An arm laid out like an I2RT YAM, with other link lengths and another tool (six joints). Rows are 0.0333 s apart.
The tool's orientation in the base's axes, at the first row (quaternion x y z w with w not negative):
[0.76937, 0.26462, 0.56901, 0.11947]
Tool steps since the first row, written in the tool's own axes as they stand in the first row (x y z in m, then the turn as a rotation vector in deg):
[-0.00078, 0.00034, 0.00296, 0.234, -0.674, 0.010]
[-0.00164, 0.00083, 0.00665, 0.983, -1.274, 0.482]
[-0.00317, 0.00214, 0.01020, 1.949, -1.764, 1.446]
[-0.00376, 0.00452, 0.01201, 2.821, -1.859, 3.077]
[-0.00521, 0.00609, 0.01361, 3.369, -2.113, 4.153]
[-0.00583, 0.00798, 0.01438, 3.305, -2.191, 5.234]
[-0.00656, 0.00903, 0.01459, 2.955, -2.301, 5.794]
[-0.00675, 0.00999, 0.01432, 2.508, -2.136, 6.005]
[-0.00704, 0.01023, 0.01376, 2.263, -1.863, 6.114]
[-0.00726, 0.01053, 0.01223, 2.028, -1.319, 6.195]
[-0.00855, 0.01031, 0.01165, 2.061, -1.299, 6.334]
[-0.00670, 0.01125, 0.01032, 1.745, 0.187, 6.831]
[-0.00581, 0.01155, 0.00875, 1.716, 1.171, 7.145]
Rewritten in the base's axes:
[0.00271, -0.00036, -0.00143, -0.124, 0.689, -0.140]
[0.00612, -0.00080, -0.00308, 0.316, 1.650, 0.025]
[0.00948, -0.00230, -0.00484, 1.293, 2.695, 0.259]
[0.01170, -0.00439, -0.00475, 2.984, 3.439, 0.393]
[0.01332, -0.00630, -0.00569, 4.041, 4.074, 0.367]
[0.01443, -0.00811, -0.00552, 5.021, 4.231, -0.073]
[0.01475, -0.00936, -0.00568, 5.443, 4.198, -0.592]
[0.01472, -0.01029, -0.00528, 5.591, 3.843, -0.944]
[0.01420, -0.01071, -0.00521, 5.715, 3.495, -1.046]
[0.01280, -0.01126, -0.00475, 5.889, 2.925, -0.999]
[0.01192, -0.01185, -0.00572, 6.032, 2.942, -1.007]
[0.01132, -0.01178, -0.00333, 6.834, 1.594, -0.704]
[0.01011, -0.01173, -0.00195, 7.390, 0.797, -0.352]

